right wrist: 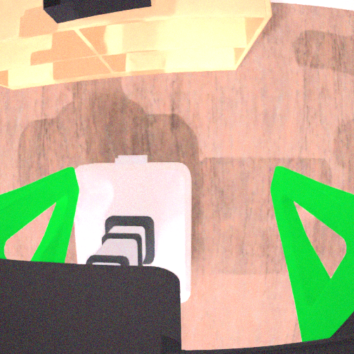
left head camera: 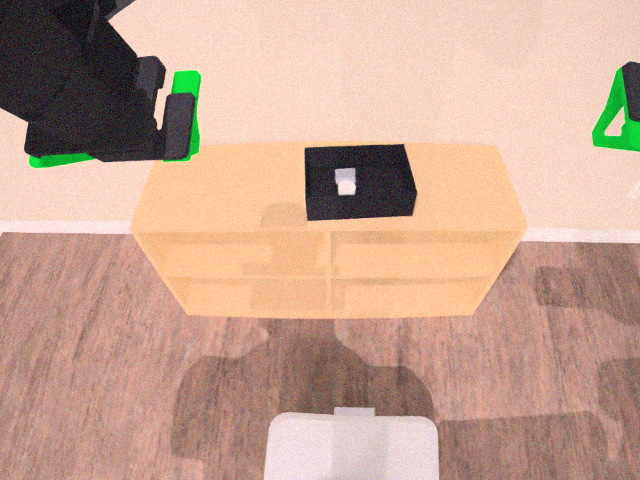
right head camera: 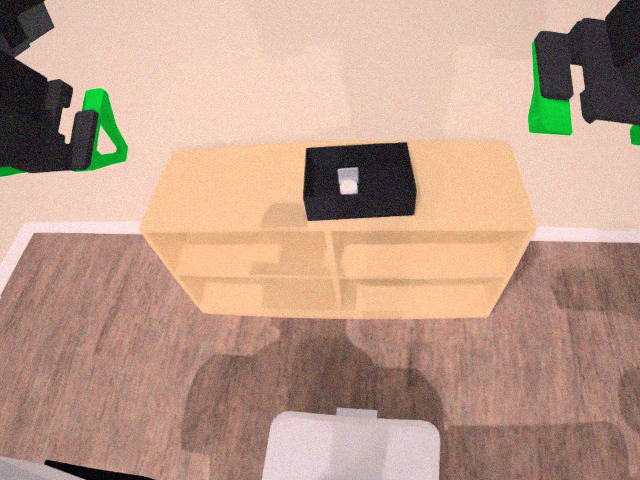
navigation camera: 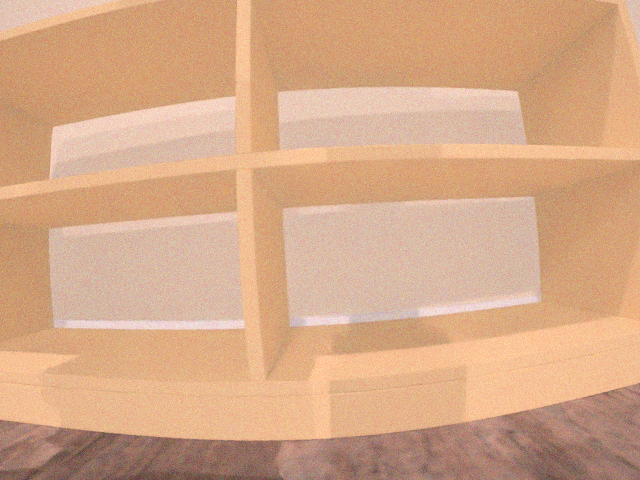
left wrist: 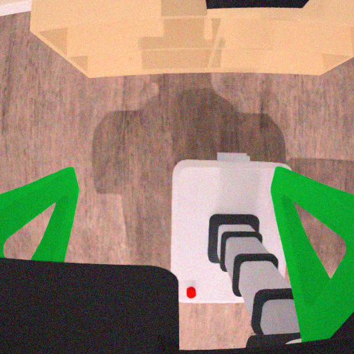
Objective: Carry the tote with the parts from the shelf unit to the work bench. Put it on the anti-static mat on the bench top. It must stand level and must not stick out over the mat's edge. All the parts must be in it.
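Frame: origin at the left arm's base, x left, y back, z up, level; centimetres.
Where they show: left gripper, fingertip midpoint: (left head camera: 148,148) (right head camera: 88,157); right gripper, fingertip midpoint: (left head camera: 633,145) (right head camera: 582,130).
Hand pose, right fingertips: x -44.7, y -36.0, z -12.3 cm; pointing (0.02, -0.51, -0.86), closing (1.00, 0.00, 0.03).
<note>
Things, the pixels of their top centre, and the offset from my right fingertips. Level surfaces: height alone.
- black tote at its top centre: (right head camera: 358,167) (left head camera: 358,168) dz -57.6, dx +24.4, dy -53.9 cm
- grey part at its top centre: (right head camera: 347,171) (left head camera: 345,171) dz -63.3, dx +28.0, dy -58.3 cm
- whitish part at its top centre: (right head camera: 348,186) (left head camera: 346,186) dz -65.0, dx +27.6, dy -53.6 cm
- wood floor at its surface level: dz -128.6 cm
The black tote (left head camera: 382,178) (right head camera: 382,178) stands on top of the wooden shelf unit (left head camera: 232,191) (right head camera: 232,191) (navigation camera: 245,258), a little right of its middle. Part of the tote (left wrist: 255,3) (right wrist: 100,9) shows at the top edge of both wrist views. A grey part (left head camera: 344,174) (right head camera: 347,174) and a whitish part (left head camera: 346,187) (right head camera: 348,187) lie close together in the tote. My left gripper (left wrist: 174,177) is open and empty, left of the shelf unit in the head views. My right gripper (right wrist: 174,177) is open and empty, to its right. The work bench and the mat do not show.
The robot's white base (left head camera: 310,444) (right head camera: 310,444) (left wrist: 195,200) (right wrist: 170,195) is in front of the shelf unit, with a strip of wood floor (left head camera: 103,335) between them. A wall (left head camera: 361,67) (right head camera: 392,67) stands close behind the unit. The navigation camera faces the unit's open compartments closely.
</note>
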